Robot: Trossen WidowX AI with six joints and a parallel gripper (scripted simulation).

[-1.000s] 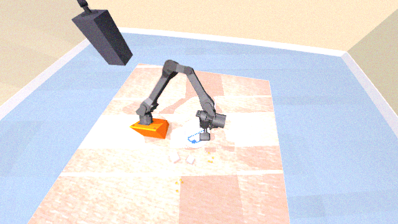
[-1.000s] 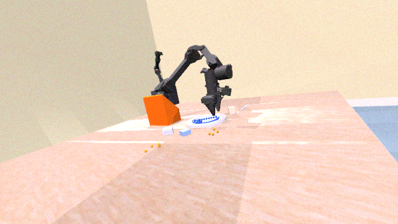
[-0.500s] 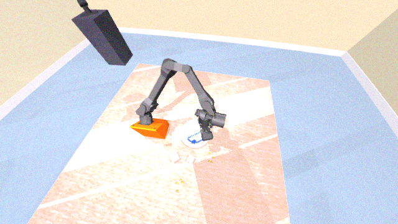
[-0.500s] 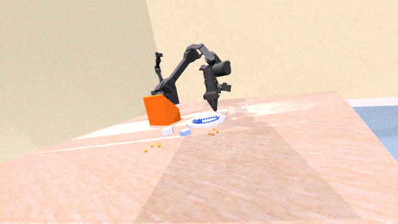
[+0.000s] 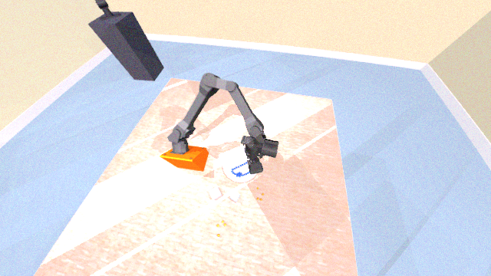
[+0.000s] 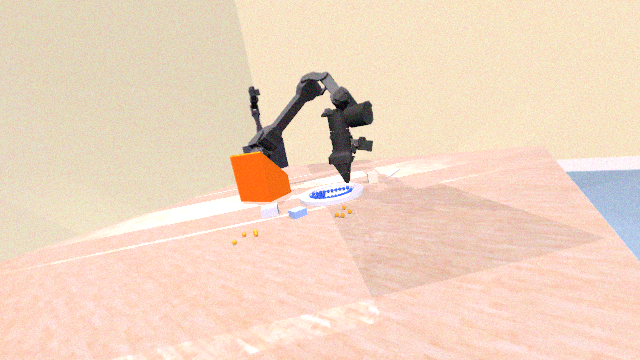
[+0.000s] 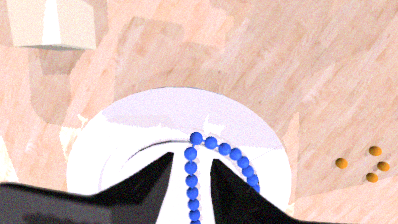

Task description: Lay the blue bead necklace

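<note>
Right now my gripper tip is 5 cm past the round white bead board, 2 cm to the left of it and 3 cm above it. The rest, counted from my gripper tip: white block 16 cm behind, 19 cm to the right, 2 cm below; then light blue cube 6 cm behind, 19 cm to the right, 3 cm below; then beige cube 3 cm ahead, 12 cm to the left, 2 cm below.
</note>
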